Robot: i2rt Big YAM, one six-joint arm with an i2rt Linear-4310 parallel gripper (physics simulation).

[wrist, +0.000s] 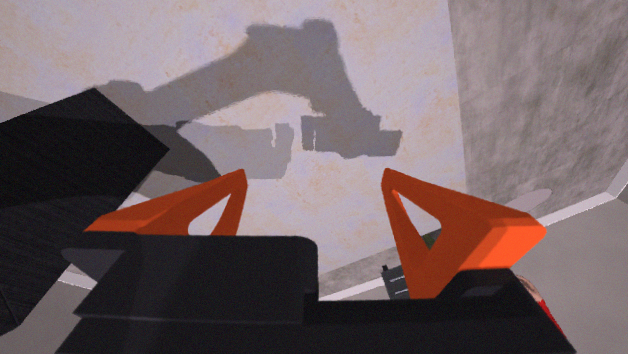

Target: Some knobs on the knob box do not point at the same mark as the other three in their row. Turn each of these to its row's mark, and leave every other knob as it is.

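Frame: origin at the arm's base, x ahead, y left, z up, level; centimetres.
Where they show: gripper, fingertip midpoint: (314, 176).
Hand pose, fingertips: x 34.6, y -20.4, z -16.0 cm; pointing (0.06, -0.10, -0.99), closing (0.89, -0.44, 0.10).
After its pixels a point has its place.
My gripper (314, 176) {x 34.6, y -20.4, z -16.0 cm} is open, its two orange fingers wide apart with nothing between them. It hangs above the pale mottled table top (410, 60) {x 51.7, y -24.5, z -37.6 cm}. The knob box and its knobs do not show in the wrist view, so how the knobs point cannot be told. The shadow of the arm and gripper falls on the table top ahead of the fingers.
A large dark block-shaped part (60, 165) {x 8.6, y -11.1, z -24.6 cm}, perhaps of the arm, fills the left side. A grey mottled surface (540, 90) lies at the right, beyond the table's edge. A dark slotted object (395, 284) shows partly behind the right finger. Something red (551, 316) shows at the lower right.
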